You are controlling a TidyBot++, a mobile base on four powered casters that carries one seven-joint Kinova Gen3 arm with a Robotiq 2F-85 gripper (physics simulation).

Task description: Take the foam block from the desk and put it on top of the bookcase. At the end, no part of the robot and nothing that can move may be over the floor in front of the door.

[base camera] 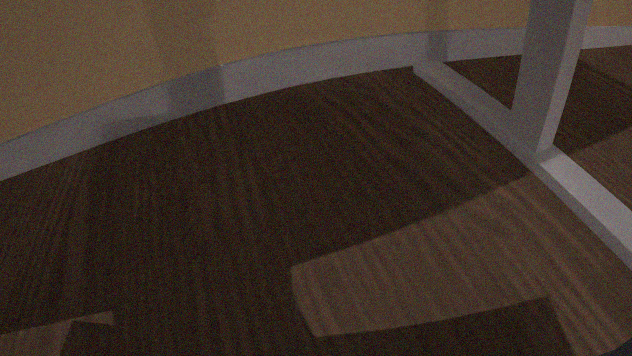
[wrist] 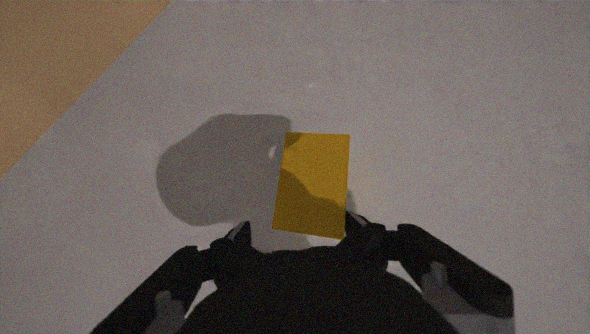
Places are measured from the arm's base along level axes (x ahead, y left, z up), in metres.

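Where they show: gripper, fingertip midpoint: [wrist: 297,226].
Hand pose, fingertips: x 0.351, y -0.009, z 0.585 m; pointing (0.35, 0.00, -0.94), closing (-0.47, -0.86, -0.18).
Observation:
After its pixels a point has its place.
The foam block [wrist: 314,182] {z 0.598, x 0.371, y -0.044 m} is a yellow-orange rectangular block on the pale grey desk top [wrist: 450,125] {z 0.553, x 0.344, y -0.199 m} in the wrist view, a little above the picture's middle bottom. My gripper [wrist: 297,226] {z 0.585, x 0.351, y -0.009 m} is open, with its fingers wide apart. The block's near end shows between the fingertips, closer to the right finger, which overlaps its near right corner. A gap shows between the block and the left finger. Whether the right finger touches the block cannot be told. The bookcase and the door do not show in either view.
A tan surface [wrist: 55,60] {z 0.592, x 0.799, y 0.184 m} lies past the desk's edge at the wrist view's upper left. In the base camera view, a pale upright post [base camera: 545,75] {z -0.236, x 0.528, y -0.360 m} stands on a floor rail [base camera: 475,107] at the right. A tan wall [base camera: 310,22] {z -0.254, x 0.856, y -0.003 m} with a pale baseboard [base camera: 320,65] {z -0.358, x 0.846, y -0.016 m} runs behind the dark wood floor [base camera: 200,200] {z -0.397, x 0.485, y 0.180 m}.

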